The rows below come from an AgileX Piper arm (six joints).
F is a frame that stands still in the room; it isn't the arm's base.
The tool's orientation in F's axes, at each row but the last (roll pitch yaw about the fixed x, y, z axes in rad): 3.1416, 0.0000, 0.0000; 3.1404, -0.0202, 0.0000; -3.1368, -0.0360, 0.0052; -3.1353, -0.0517, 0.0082; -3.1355, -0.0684, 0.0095
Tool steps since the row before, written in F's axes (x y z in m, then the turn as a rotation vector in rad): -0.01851, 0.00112, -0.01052, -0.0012, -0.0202, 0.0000; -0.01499, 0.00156, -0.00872, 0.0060, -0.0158, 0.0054; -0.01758, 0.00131, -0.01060, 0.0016, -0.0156, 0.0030; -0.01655, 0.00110, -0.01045, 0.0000, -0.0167, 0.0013; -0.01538, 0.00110, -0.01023, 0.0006, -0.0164, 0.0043
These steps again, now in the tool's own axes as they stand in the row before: -0.01851, -0.00112, 0.01052, -0.0012, 0.0202, 0.0000; -0.01516, -0.00157, 0.00841, 0.0061, 0.0158, -0.0053; -0.01794, -0.00135, 0.00997, 0.0016, 0.0156, -0.0030; -0.01706, -0.00118, 0.00959, -0.0001, 0.0167, -0.0014; -0.01603, -0.00119, 0.00916, 0.0007, 0.0164, -0.0044
